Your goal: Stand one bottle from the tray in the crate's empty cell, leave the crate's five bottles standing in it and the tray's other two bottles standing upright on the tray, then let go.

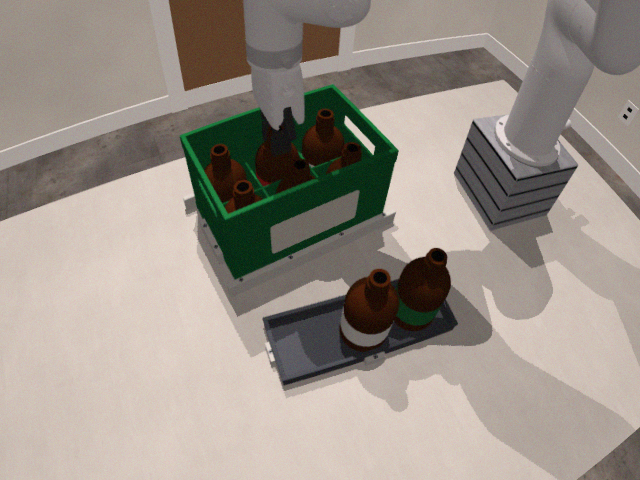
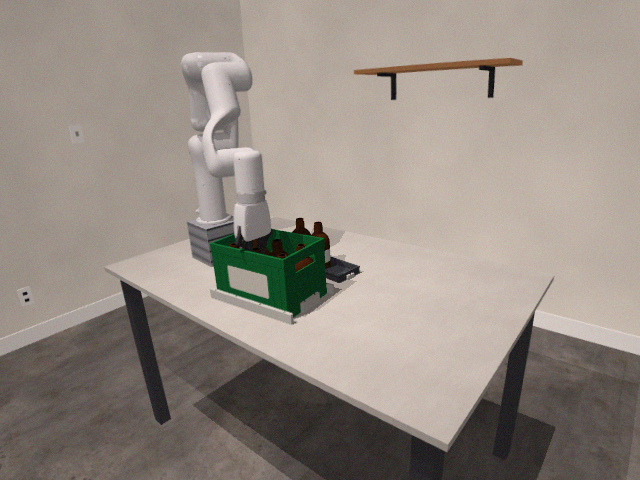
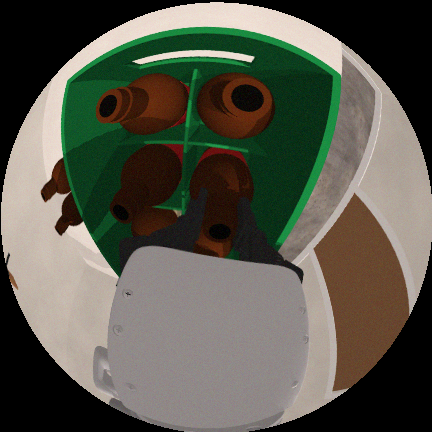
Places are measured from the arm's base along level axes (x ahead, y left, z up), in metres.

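Where they show: gripper, fingertip midpoint: [image 1: 276,145] [image 3: 220,204]; arm's base, link origin: [image 1: 526,141] [image 2: 214,220].
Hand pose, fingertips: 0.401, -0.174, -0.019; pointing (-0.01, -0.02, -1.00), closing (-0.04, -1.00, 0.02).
Things, the pixels of their top centre, and the offset from my fingertips, as dx, dy, dz. "spot": a spot on its surface instead. Level surfaces: height alone.
- green crate, top centre: [image 3: 159,231] [image 1: 286,140] [image 2: 266,240] +0.002, +0.044, +0.048
- red-labelled brown bottle, top centre: [image 3: 220,232] [image 1: 276,128] +0.000, -0.001, +0.037
- green-labelled bottle, top centre: [image 1: 437,255] [image 3: 57,230] [image 2: 299,218] -0.090, +0.302, +0.033
- dark tray, surface spot: [image 1: 307,343] spot: +0.080, +0.278, -0.122
- pale table, surface height: dz -0.127
The green crate [image 1: 242,248] [image 2: 305,286] [image 3: 202,31] holds five standing bottles, including a back-left one [image 1: 223,175], a back-right one [image 1: 323,144] and a front-middle one [image 1: 295,178]. My gripper [image 1: 279,136] [image 2: 252,245] [image 3: 220,204] is shut on the neck of a red-labelled brown bottle [image 1: 269,160] [image 3: 220,175]. That bottle is upright, down in the back-middle cell; its base is hidden. The fingertips are inside the crate, below its rim. A white-labelled bottle [image 1: 368,312] [image 2: 321,242] and a green-labelled bottle [image 1: 423,286] stand upright on the dark tray [image 1: 307,343] [image 2: 345,268].
Grey-white rails [image 1: 336,237] [image 2: 250,305] run along the crate's base. The crate's walls and green dividers [image 3: 189,117] surround the held bottle, with neighbouring bottles close by. The arm's striped base block [image 1: 516,180] [image 2: 201,242] stands beside the crate on the pale table [image 1: 129,335] [image 2: 413,320].
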